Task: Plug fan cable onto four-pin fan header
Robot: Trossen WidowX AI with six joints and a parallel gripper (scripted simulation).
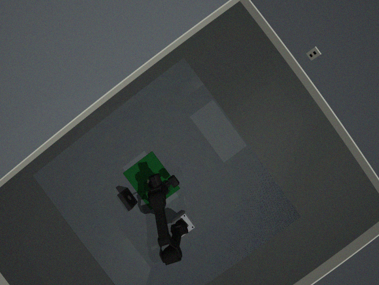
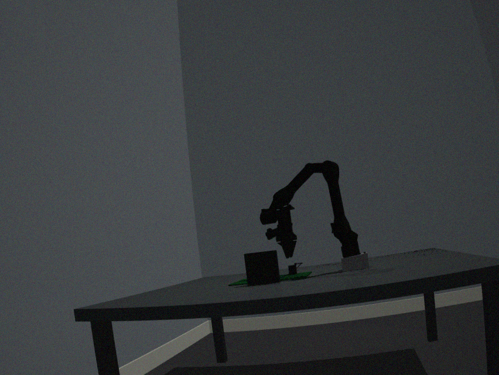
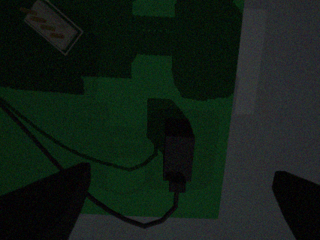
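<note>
The dark plug lies 5 cm below my gripper tip and 1 cm behind it. Also, from my gripper tip: black fan (23 cm to the left, 10 cm ahead, 2 cm below); then green board (9 cm below, 8 cm ahead, 7 cm to the left).
</note>
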